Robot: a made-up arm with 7 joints. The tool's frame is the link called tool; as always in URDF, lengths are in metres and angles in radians. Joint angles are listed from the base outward. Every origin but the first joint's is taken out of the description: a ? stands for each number. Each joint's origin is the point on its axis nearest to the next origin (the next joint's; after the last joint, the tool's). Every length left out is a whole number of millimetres.
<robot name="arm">
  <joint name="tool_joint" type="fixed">
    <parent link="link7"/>
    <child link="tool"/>
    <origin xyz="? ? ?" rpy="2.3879 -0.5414 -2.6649"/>
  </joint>
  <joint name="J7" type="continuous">
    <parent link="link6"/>
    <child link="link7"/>
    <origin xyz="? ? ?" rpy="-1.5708 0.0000 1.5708"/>
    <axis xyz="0 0 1"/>
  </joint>
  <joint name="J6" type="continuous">
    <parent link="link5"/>
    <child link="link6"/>
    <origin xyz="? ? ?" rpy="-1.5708 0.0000 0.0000"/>
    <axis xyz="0 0 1"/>
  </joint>
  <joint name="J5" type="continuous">
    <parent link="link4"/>
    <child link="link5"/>
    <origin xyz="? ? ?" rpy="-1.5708 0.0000 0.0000"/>
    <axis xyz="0 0 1"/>
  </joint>
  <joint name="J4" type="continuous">
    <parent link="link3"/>
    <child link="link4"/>
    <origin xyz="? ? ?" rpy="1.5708 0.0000 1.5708"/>
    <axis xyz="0 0 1"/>
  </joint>
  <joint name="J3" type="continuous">
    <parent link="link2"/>
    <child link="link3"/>
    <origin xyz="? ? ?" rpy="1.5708 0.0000 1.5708"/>
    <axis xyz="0 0 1"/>
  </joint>
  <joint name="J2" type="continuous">
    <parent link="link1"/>
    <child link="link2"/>
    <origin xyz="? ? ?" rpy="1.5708 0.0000 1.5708"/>
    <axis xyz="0 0 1"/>
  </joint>
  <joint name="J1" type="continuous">
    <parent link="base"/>
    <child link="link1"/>
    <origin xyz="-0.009 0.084 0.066" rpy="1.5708 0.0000 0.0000"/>
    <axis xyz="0 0 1"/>
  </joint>
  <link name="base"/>
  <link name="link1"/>
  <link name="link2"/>
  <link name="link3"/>
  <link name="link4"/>
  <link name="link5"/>
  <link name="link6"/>
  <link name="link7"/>
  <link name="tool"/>
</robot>
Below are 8 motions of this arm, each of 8 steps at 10 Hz.
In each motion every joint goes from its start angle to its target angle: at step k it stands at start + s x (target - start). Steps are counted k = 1, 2, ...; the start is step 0. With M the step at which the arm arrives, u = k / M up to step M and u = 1 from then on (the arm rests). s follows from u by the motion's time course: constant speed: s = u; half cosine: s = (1 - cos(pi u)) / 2; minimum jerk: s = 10 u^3 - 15 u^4 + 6 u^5.
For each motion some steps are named. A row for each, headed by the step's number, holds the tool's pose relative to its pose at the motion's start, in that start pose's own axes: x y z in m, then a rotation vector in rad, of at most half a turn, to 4 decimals.
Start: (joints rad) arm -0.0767 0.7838 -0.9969 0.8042 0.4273 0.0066 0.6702
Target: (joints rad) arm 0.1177 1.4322 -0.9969 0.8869 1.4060 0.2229 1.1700
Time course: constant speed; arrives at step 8
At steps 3, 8:
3: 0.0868 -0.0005 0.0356 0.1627 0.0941 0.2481
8: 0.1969 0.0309 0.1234 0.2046 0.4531 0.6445

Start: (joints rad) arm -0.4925 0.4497 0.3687 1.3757 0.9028 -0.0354 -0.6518
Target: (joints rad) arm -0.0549 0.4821 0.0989 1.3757 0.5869 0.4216 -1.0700
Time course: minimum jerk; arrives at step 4
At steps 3, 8:
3: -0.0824 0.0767 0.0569 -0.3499 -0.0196 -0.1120
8: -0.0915 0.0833 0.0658 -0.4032 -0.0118 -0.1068

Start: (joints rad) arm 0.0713 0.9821 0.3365 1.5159 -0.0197 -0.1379 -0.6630
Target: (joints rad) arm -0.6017 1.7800 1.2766 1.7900 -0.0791 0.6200 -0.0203
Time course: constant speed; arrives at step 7
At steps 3, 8:
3: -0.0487 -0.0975 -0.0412 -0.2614 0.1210 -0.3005
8: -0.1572 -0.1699 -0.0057 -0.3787 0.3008 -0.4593

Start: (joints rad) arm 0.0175 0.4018 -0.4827 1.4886 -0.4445 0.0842 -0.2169
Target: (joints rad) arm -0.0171 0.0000 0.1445 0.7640 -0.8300 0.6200 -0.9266
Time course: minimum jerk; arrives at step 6
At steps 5, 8:
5: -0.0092 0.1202 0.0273 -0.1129 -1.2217 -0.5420
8: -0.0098 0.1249 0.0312 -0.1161 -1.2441 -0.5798

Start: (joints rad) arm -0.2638 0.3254 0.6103 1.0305 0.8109 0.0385 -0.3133
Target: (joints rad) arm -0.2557 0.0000 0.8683 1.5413 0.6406 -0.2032 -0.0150
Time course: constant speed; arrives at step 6
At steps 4, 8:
4: 0.0356 0.0264 0.0211 0.1415 0.4358 0.1115
8: 0.0566 0.0337 0.0346 0.1420 0.6465 0.1822

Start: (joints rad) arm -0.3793 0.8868 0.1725 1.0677 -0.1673 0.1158 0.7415
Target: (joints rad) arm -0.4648 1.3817 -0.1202 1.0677 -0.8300 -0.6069 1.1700
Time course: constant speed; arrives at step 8
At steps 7, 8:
7: 0.0397 -0.0912 0.0594 -0.3360 -0.0946 -1.3611
8: 0.0403 -0.1001 0.0683 -0.3137 -0.1173 -1.5783

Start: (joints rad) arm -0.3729 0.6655 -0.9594 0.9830 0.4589 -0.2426 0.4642
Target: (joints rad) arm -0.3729 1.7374 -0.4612 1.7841 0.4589 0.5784 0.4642
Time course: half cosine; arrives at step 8
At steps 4, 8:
4: 0.0986 -0.0769 0.1433 -0.1171 -0.4594 -0.0238
8: 0.0931 -0.1250 0.3207 -0.2991 -0.9393 -0.1379

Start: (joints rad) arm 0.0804 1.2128 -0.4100 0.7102 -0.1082 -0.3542 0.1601
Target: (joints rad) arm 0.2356 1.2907 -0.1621 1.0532 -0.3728 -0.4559 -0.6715
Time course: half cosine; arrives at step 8
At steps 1, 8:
1: 0.0003 -0.0032 0.0003 -0.0350 -0.0139 0.0290
8: 0.0241 -0.0835 0.0188 -0.9015 -0.3471 0.8389

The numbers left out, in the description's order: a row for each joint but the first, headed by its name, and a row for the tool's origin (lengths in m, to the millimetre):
tool: -0.012 0.005 0.000
J7: -0.004 0.016 0.000
J6: -0.014 0.037 0.000
J5: 0.029 -0.127 0.000
J4: -0.002 -0.015 0.000
J3: -0.285 -0.028 0.000
J2: 0.019 -0.024 0.000

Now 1 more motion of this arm.
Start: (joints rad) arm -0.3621 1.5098 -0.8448 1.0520 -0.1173 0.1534 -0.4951
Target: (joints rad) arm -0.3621 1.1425 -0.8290 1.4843 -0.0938 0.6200 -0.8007
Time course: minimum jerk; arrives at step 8
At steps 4, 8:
4: -0.0463 -0.0100 0.0562 0.0539 -0.0346 0.1980
8: -0.0762 -0.0312 0.1111 0.1327 -0.0852 0.3776

